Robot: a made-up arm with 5 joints.
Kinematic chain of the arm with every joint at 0, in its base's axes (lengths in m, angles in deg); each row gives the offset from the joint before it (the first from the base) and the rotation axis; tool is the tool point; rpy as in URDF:
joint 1: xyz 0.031 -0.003 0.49 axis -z
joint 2: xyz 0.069 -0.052 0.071 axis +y
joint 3: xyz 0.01 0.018 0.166 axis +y
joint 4: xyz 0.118 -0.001 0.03 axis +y
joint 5: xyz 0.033 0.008 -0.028 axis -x
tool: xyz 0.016 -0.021 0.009 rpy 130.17 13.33 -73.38
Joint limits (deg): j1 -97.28..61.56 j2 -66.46..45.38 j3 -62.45..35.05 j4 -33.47..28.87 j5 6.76..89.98
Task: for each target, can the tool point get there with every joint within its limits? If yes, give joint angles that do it. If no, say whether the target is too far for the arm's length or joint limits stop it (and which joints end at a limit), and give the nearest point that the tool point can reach.
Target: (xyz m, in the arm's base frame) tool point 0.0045 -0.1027 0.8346
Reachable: yes | joints -60.10 -50.55 -49.22 6.97 67.38
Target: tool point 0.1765 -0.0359 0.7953
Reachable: yes | joints 2.38 -26.13 -0.08 18.13 67.31
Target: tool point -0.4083 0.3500 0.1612
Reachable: no: too far | nearest point 0.0157 0.2593 0.5133 | short by 0.559 m
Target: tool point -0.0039 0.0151 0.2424
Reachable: no: joint limits stop it (at a limit: joint 1, joint 2, joint 3, joint 4, joint 5) | nearest point 0.0209 0.2181 0.5152 | short by 0.341 m
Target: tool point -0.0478 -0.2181 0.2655
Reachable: no: joint limits stop it (at a limit: joint 1, joint 2, joint 3, joint 5) | nearest point 0.0984 -0.2257 0.5097 | short by 0.285 m
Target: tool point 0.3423 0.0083 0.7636
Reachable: yes | joints -9.30 25.49 -36.59 -4.57 34.68
